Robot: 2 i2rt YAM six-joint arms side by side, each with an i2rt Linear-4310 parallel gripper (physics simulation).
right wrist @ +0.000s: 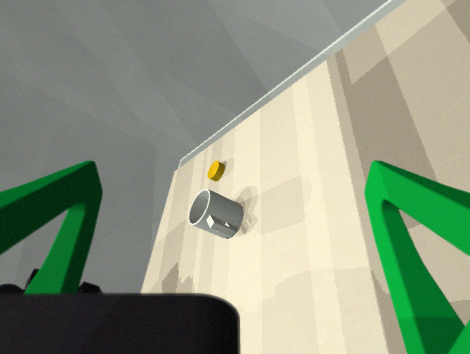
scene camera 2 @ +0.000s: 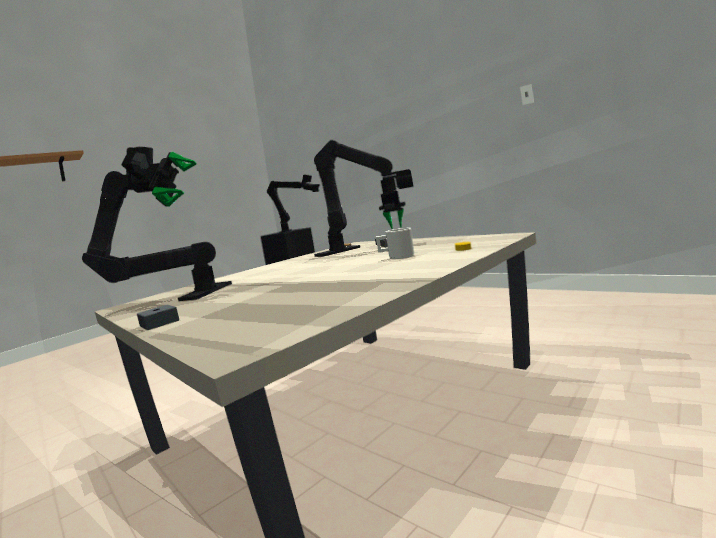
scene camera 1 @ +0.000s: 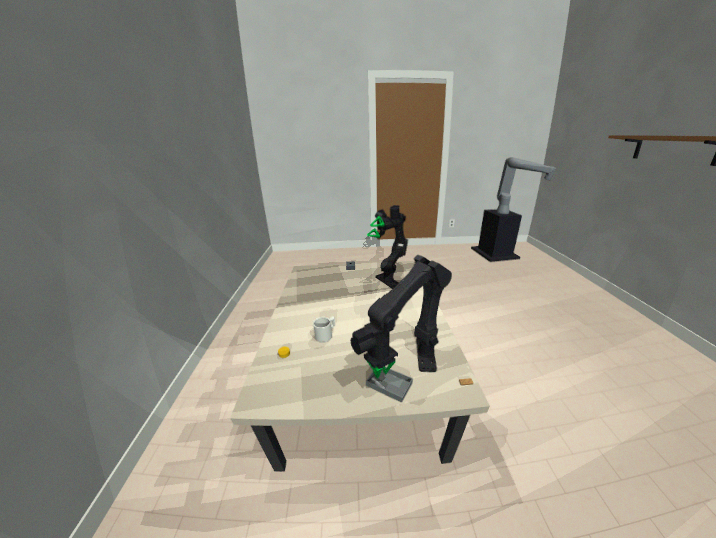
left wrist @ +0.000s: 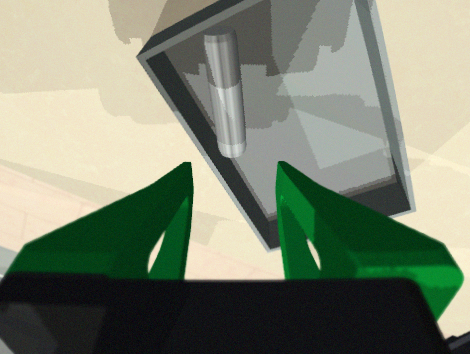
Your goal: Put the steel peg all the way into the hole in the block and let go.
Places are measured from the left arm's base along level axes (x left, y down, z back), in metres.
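Where they show: left gripper, fingertip midpoint: (scene camera 2: 396, 228) (scene camera 1: 380, 375) (left wrist: 234, 175); right gripper, fingertip midpoint: (right wrist: 233, 176) (scene camera 2: 188, 176) (scene camera 1: 368, 230); left arm's base, link origin: (scene camera 2: 337, 251) (scene camera 1: 425, 353); right arm's base, link origin: (scene camera 2: 206, 292) (scene camera 1: 388, 281).
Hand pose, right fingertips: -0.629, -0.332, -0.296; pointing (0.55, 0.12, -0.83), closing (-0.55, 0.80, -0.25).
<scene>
Each offset is from my right fingertips to the centre of the thing, as dx, dy, dz. Level surfaces: height alone.
The steel peg @(+0.810, +0.321, +0.105) (left wrist: 226, 95) lies on its side in the grey tray @(+0.800, +0.318, +0.146) (left wrist: 382, 75) (scene camera 1: 401, 396), near one long wall. My left gripper (left wrist: 234, 175) (scene camera 1: 381, 370) (scene camera 2: 394, 224) is partly open and empty, above the tray's edge; in the left wrist view the peg lies just beyond its fingertips, slightly above the gap between them. The dark block @(-0.169, +0.316, -0.151) (scene camera 1: 350, 265) (scene camera 2: 158, 317) sits at the far end of the table in scene camera 1; a small dark hole shows in its top. My right gripper (scene camera 1: 374, 228) (scene camera 2: 178, 179) (right wrist: 233, 176) is wide open and empty, raised high above the table near the block's end.
A grey mug @(+0.550, +0.284, -0.156) (scene camera 1: 322, 330) (scene camera 2: 399, 243) (right wrist: 217, 214) stands on the table @(dy +0.332) (scene camera 1: 324, 399) (scene camera 2: 347, 315). A yellow disc @(+0.689, +0.322, -0.310) (scene camera 1: 283, 351) (scene camera 2: 463, 246) (right wrist: 216, 171) lies near it. A small orange-brown piece @(+0.774, +0.328, +0.436) (scene camera 1: 465, 381) lies by the table's right edge in scene camera 1.
</scene>
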